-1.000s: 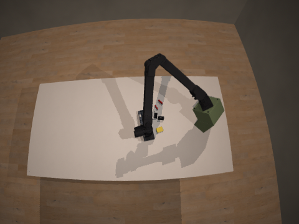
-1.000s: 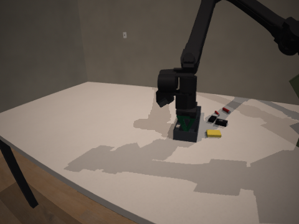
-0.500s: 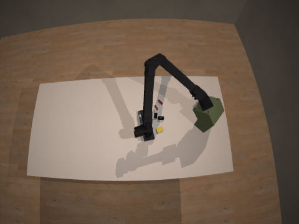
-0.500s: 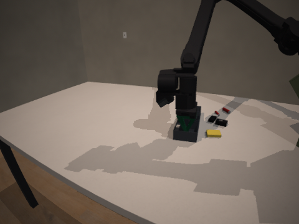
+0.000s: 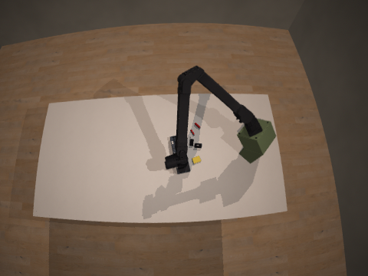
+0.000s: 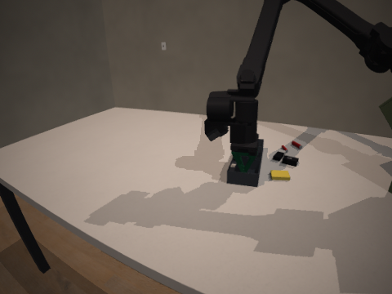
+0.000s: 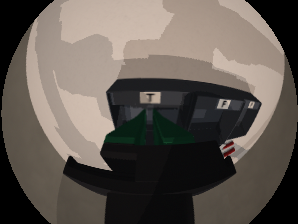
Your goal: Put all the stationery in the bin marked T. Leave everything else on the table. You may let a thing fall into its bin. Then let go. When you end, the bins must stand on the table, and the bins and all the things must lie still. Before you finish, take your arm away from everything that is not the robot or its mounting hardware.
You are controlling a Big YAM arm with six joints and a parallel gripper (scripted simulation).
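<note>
Right now my hand is 150 mm to the left of the black item, 120 mm past it and 20 mm above it. Round my hand: three joined bins: 80 mm to the right, 10 mm behind; then yellow block: 100 mm behind, 20 mm below, 10 mm to the right.
</note>
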